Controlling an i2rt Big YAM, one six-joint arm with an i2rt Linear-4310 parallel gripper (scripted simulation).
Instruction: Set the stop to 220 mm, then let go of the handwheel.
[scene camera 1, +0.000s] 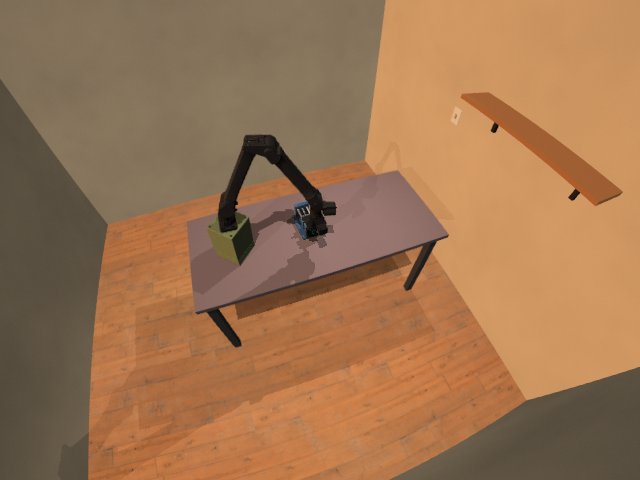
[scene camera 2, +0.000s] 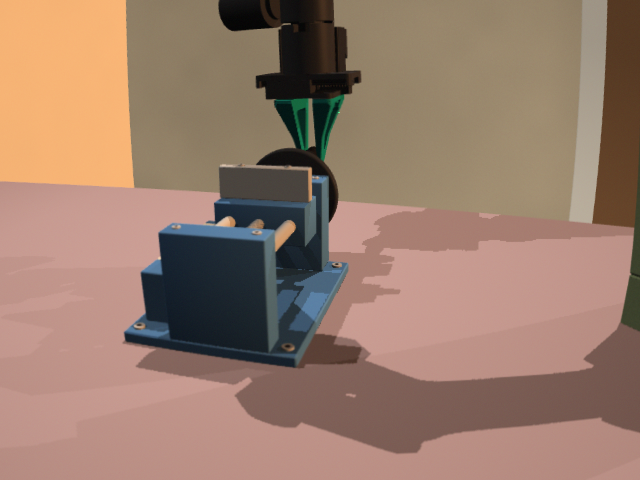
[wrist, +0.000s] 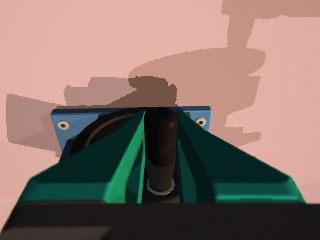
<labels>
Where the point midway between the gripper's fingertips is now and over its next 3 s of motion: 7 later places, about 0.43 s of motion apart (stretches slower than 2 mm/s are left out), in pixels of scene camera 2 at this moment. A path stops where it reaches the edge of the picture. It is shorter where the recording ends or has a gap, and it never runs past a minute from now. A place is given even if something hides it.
The gripper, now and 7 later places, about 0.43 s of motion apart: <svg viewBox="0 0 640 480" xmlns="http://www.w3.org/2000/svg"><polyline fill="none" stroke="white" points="312,162 306,161 296,161 286,165 278,172 274,180 272,188 272,196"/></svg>
</labels>
